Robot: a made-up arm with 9 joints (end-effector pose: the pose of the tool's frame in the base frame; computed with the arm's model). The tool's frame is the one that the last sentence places.
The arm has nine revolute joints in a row. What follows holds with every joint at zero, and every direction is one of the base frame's.
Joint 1 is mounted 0.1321 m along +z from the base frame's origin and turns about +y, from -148.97 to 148.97 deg.
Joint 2 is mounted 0.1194 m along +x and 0.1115 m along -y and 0.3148 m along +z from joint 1 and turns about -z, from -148.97 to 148.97 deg.
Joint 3 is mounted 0.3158 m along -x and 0.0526 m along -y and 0.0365 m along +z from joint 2 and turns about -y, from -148.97 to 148.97 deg.
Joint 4 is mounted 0.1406 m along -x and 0.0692 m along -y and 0.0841 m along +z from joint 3 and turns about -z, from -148.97 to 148.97 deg.
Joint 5 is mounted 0.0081 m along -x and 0.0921 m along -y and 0.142 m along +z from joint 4 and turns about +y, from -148.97 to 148.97 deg.
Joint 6 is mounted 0.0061 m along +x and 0.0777 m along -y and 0.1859 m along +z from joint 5 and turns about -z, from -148.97 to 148.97 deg.
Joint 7 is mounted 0.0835 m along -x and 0.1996 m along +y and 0.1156 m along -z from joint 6 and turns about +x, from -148.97 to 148.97 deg.
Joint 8 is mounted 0.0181 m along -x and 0.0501 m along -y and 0.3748 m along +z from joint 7 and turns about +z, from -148.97 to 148.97 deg.
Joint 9 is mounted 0.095 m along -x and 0.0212 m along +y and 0.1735 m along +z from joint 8 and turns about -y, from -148.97 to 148.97 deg.
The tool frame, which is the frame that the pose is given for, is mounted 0.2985 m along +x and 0.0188 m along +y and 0.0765 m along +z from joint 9; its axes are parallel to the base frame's.
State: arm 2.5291 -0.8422 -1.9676 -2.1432 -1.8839 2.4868 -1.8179 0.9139 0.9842
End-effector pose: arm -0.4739 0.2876 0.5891 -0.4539 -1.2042 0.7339
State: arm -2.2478 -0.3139 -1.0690 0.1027 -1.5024 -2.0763 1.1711 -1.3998 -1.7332
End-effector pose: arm -0.6264 -0.4950 -0.3675 -0.4566 0.2482 -0.7405
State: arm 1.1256 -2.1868 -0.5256 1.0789 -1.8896 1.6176 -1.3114 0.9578 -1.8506
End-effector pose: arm 0.9411 -0.4815 0.4360 -0.2983 2.3491 0.7207
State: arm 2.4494 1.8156 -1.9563 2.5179 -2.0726 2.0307 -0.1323 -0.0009 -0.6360
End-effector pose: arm -0.3542 -0.0256 -0.4417 -2.6144 0.6495 1.2397
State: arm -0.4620 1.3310 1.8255 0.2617 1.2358 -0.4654 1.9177 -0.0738 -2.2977
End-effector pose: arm -0.3893 0.4460 -0.1741 0.3158 0.4403 1.3628
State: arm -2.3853 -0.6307 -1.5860 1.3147 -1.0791 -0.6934 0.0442 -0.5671 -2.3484
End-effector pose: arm -0.2813 0.0054 -0.6195 0.7326 0.0899 -1.1437
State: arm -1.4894 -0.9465 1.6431 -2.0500 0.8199 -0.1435 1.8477 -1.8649 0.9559
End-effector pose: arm -0.9643 -0.3960 0.0210 -0.3886 -2.5959 -0.4828
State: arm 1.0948 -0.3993 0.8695 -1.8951 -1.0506 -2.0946 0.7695 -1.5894 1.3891
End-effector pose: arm 0.6063 -0.9950 1.0565 2.0828 -1.4702 1.6148
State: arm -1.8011 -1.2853 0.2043 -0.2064 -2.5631 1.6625 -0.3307 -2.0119 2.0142
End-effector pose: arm -0.1674 -1.5257 0.4298 1.0494 -0.9875 -0.7703
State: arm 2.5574 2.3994 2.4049 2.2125 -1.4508 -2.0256 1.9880 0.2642 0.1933
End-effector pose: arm -0.3646 0.5099 0.1402 -0.9415 0.2568 1.3061
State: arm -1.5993 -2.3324 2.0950 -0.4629 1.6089 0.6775 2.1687 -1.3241 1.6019
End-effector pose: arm 0.0807 -0.1968 1.3596 0.5870 -0.9453 0.7020
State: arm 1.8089 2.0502 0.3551 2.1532 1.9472 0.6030 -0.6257 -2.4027 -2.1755
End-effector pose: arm 0.1706 0.3454 0.0489 -1.1237 1.7193 0.2101
